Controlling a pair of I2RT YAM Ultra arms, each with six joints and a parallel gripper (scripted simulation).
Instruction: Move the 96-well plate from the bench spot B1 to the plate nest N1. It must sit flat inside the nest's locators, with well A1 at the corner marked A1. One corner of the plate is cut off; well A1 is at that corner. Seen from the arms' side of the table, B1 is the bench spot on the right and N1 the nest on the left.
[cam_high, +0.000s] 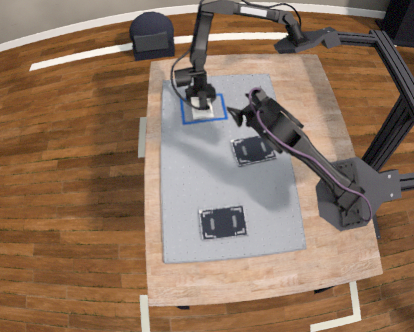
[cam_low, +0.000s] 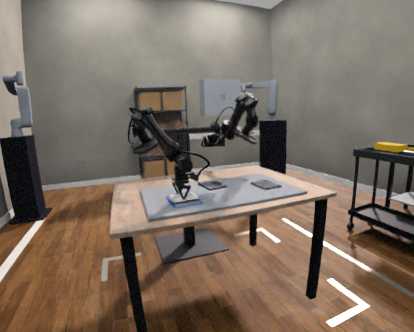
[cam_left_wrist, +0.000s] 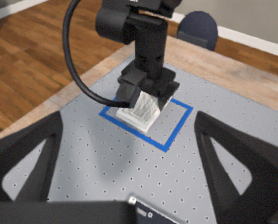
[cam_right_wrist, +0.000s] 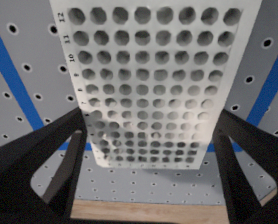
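The 96-well plate is 1 cm to the left of my right hand and 1 cm below it.
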